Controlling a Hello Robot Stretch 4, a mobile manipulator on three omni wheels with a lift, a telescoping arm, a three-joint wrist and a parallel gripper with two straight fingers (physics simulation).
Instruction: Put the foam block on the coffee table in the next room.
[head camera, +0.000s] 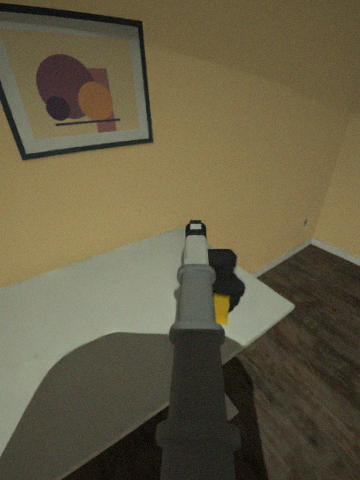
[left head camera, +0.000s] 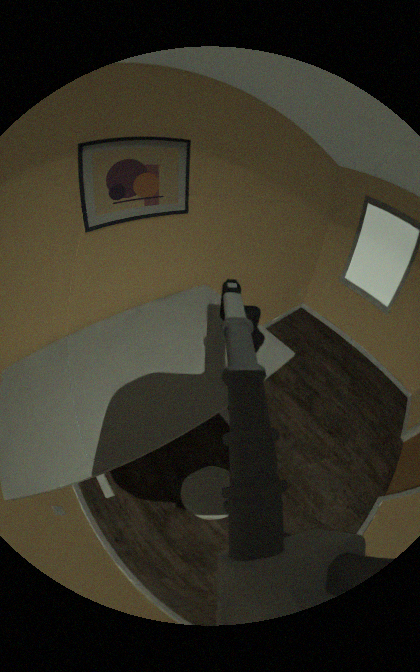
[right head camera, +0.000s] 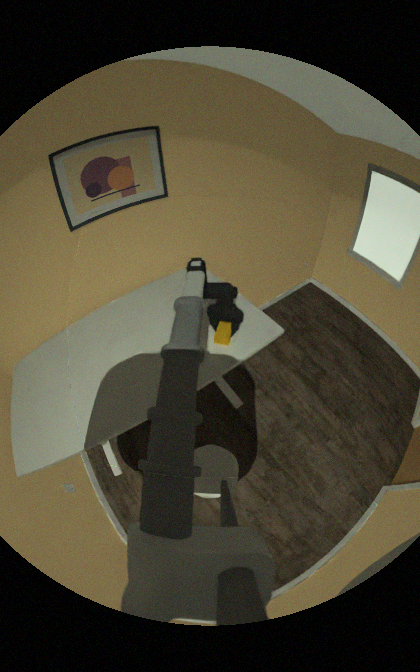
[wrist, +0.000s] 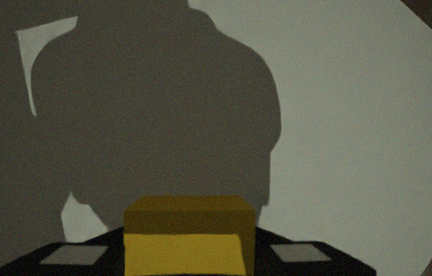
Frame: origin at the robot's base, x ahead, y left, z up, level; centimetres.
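Seen in the pictures: gripper, fingertip midpoint: (head camera: 220, 308) (wrist: 191, 241).
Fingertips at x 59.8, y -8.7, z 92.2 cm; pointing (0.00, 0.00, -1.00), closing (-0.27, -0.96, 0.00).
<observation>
A point is followed by its place in that frame.
The yellow foam block (head camera: 221, 310) @[z 96.8, x 55.4, y -8.4 cm] (right head camera: 223, 334) (wrist: 187, 254) @[z 96.8, x 60.7, y -8.8 cm] is at the right end of a white table (head camera: 85, 305) @[z 92.3, x 59.9, y 42.0 cm] (left head camera: 130, 345) (right head camera: 115, 330) (wrist: 350, 125) @[z 92.3, x 64.3, y -21.1 cm]. My gripper (head camera: 223, 297) (right head camera: 225, 325) (wrist: 191, 241) @[z 92.3, x 59.8, y -8.7 cm] points down there and is shut on the block, with a finger against each side in the wrist view. The arm hides the block in the left head view. Whether the block's underside touches the table top is hidden. The coffee table cannot be made out in these views.
A wall with a framed picture (head camera: 145, 90) @[z 163.0, x 115.6, y 21.0 cm] (left head camera: 188, 175) (right head camera: 162, 165) stands behind the table. The arm (head camera: 197, 380) @[z 125.8, x 21.1, y 0.0 cm] (left head camera: 252, 450) (right head camera: 175, 425) reaches over the table's near edge. A round grey-topped object (left head camera: 205, 492) (right head camera: 217, 465) stands on the wooden floor (head camera: 310, 370) @[z -2.7, x 84.2, y -81.3 cm] below it.
</observation>
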